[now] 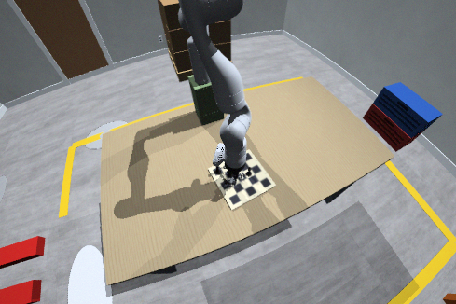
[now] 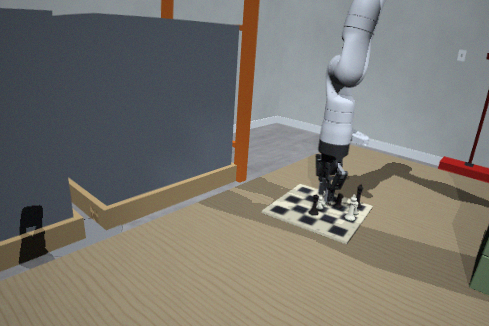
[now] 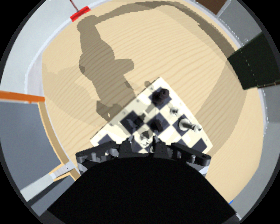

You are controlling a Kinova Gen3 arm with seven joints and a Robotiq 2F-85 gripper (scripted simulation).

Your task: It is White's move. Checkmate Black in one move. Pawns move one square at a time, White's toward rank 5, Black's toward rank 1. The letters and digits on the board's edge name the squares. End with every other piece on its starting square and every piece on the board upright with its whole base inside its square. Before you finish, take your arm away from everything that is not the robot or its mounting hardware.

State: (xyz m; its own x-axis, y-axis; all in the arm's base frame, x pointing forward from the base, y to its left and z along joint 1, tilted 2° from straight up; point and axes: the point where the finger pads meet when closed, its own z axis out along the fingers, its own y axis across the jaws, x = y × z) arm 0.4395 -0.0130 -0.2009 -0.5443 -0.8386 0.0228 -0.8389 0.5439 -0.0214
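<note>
The chessboard lies 4 cm to the left of my hand, 4 cm below it and 1 cm behind it. Also, from my hand: white chess piece (9 cm behind, 2 cm to the left); tall black piece (7 cm behind, 5 cm to the right).
</note>
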